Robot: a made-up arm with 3 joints. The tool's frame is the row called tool.
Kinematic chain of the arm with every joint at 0, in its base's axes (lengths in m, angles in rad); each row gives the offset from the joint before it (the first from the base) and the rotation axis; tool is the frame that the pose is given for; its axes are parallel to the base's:
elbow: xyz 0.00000 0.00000 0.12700 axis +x
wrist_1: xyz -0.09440 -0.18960 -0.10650 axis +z
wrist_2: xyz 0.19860 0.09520 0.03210 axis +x
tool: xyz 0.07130 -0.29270 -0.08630
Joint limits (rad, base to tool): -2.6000..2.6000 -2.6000..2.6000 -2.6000..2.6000
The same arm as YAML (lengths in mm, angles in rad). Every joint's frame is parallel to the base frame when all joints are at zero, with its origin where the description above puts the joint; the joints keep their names.
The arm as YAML. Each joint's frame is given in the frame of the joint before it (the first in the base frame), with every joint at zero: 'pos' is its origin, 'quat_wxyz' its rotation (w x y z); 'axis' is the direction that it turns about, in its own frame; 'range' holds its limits. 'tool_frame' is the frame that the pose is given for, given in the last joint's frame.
length_unit: mm
angle_unit: rad
joints:
  - joint: elbow
    pos: [0.0, 0.0, 127.0]
    quat_wxyz: [1.0, 0.0, 0.0, 0.0]
    axis: [1.0, 0.0, 0.0]
    range: [-2.6, 2.6]
  - joint: wrist_1
    pos: [-94.4, -189.6, -106.5]
    quat_wxyz: [1.0, 0.0, 0.0, 0.0]
    axis: [0.0, 0.0, 1.0]
    range: [-2.6, 2.6]
  - joint: wrist_2
    pos: [198.6, 95.2, 32.1]
    quat_wxyz: [1.0, 0.0, 0.0, 0.0]
    axis: [1.0, 0.0, 0.0]
    range: [-2.6, 2.6]
tool_frame:
  pos: [71.3, -292.7, -86.3]
  quat_wxyz: [1.0, 0.0, 0.0, 0.0]

